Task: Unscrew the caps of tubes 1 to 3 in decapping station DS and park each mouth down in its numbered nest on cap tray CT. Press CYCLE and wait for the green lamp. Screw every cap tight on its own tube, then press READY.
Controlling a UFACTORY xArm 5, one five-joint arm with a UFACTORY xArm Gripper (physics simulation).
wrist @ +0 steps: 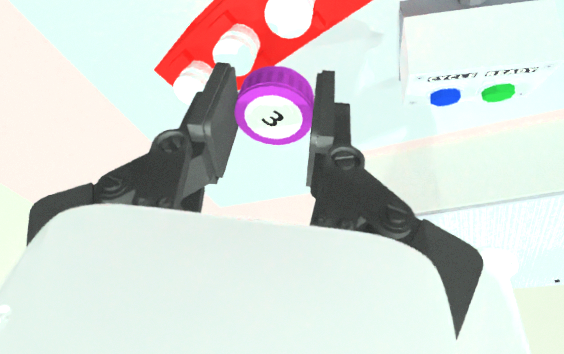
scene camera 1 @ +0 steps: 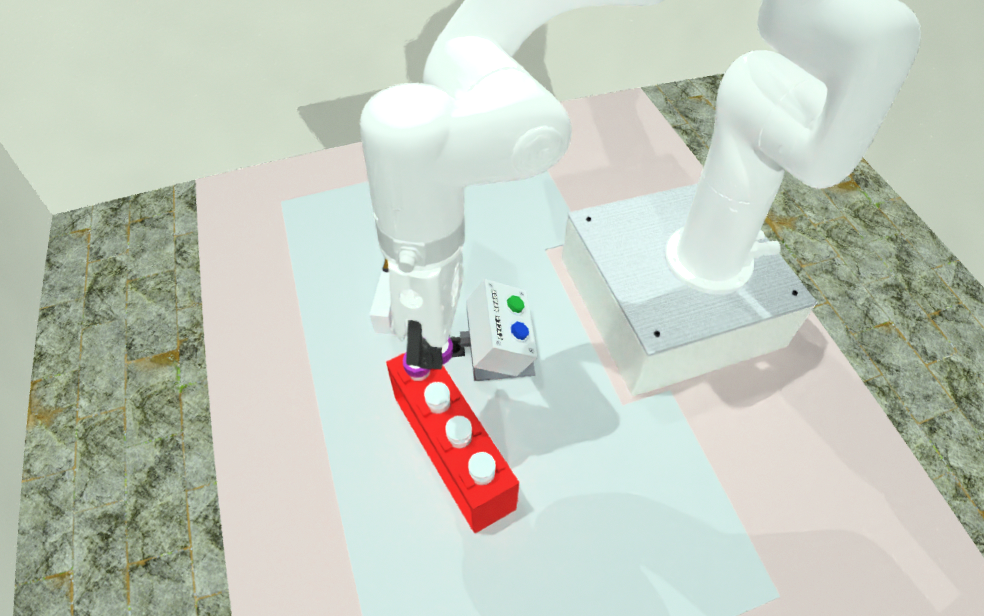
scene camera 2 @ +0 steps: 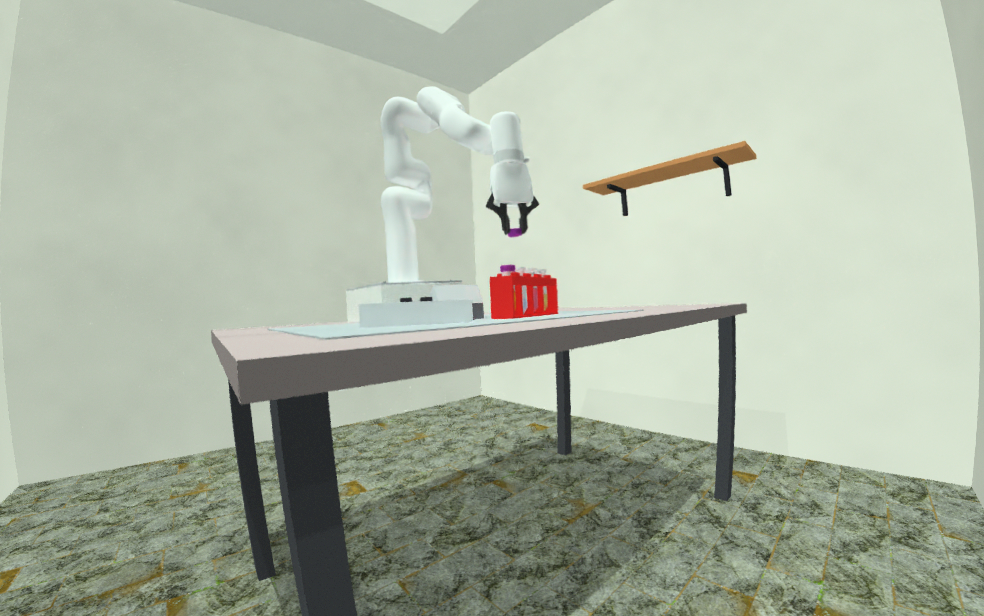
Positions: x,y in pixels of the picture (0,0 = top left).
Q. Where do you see a white button box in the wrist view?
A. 469,53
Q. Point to a grey mat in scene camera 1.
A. At 616,502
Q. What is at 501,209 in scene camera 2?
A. My gripper.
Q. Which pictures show my gripper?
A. The wrist view, scene camera 1 and scene camera 2: all of them.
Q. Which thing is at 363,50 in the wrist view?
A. A grey mat.
